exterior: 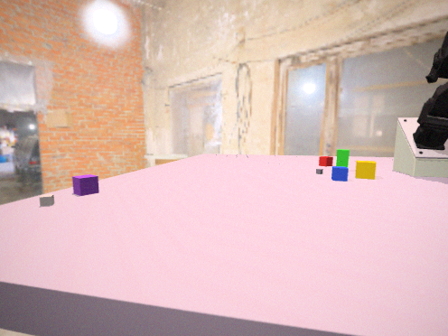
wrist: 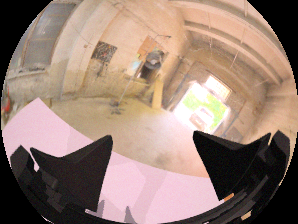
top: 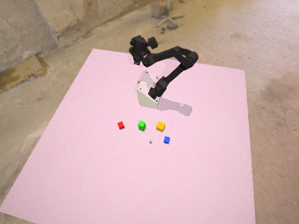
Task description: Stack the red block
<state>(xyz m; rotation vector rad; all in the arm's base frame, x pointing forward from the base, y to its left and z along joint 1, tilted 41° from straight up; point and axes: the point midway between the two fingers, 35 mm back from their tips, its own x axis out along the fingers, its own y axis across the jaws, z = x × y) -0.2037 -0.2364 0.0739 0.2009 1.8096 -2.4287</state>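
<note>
Right now my gripper tip is 510 mm short of the red block, 270 mm above it and 10 mm to the right of it. From my gripper tip the other things lie so: blue block (500 mm ahead, 310 mm to the left, 270 mm below); then yellow block (430 mm ahead, 270 mm below, 250 mm to the left); then small grey piece (540 mm ahead, 280 mm below, 220 mm to the left).
</note>
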